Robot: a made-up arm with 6 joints. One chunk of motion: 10 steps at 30 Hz.
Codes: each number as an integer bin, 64 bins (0 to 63) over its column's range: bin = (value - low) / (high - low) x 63, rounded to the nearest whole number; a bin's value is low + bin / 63 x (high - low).
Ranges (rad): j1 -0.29..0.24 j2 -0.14..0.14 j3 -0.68..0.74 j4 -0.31..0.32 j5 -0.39..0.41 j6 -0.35..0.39
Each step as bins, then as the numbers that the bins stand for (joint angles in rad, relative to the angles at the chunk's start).
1 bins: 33 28 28 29 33 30
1 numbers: -0.0124 -0.0156 -0.0489 -0.0200 0.0290 0.0024
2 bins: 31 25 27 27 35 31
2 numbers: -0.0292 -0.0289 -0.0714 -0.0400 0.0544 0.0141
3 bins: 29 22 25 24 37 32
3 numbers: -0.0460 -0.0422 -0.1165 -0.0700 0.0798 0.0259
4 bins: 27 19 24 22 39 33
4 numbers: -0.0629 -0.0556 -0.1390 -0.0900 0.1052 0.0376
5 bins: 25 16 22 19 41 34
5 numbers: -0.0797 -0.0689 -0.1841 -0.1200 0.1306 0.0494
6 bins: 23 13 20 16 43 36
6 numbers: -0.0965 -0.0822 -0.2292 -0.1500 0.1560 0.0729
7 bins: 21 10 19 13 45 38
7 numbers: -0.1133 -0.0956 -0.2517 -0.1800 0.1814 0.0963
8 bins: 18 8 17 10 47 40
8 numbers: -0.1386 -0.1044 -0.2968 -0.2100 0.2068 0.1198
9 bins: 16 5 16 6 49 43
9 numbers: -0.1554 -0.1178 -0.3194 -0.2500 0.2322 0.1551
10 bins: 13 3 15 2 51 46
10 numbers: -0.1806 -0.1267 -0.3419 -0.2900 0.2576 0.1903
